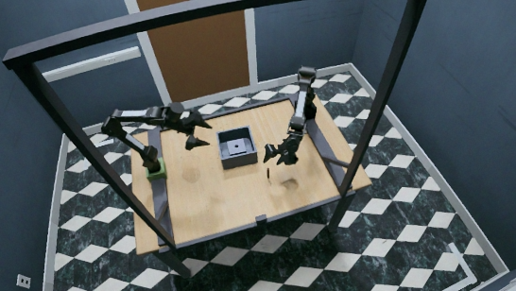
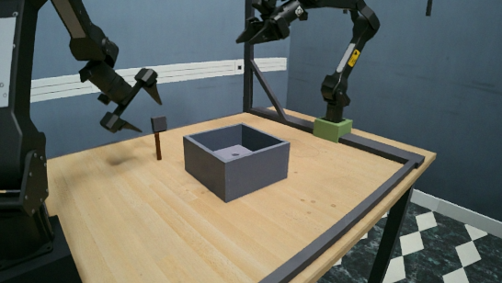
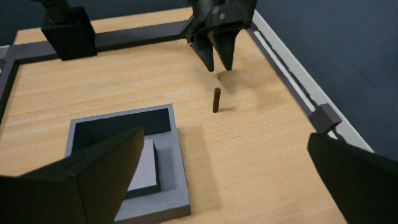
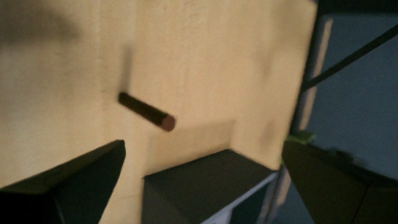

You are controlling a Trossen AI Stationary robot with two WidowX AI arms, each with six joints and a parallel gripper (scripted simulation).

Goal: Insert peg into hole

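Now: right hand 110 mm above the dark brown peg, 30 mm to the right of it and 10 mm short of it. Also, from my right hand: pale plate (230 mm ahead, 120 mm to the left, 110 mm below); then box (220 mm ahead, 120 mm to the left, 120 mm below).
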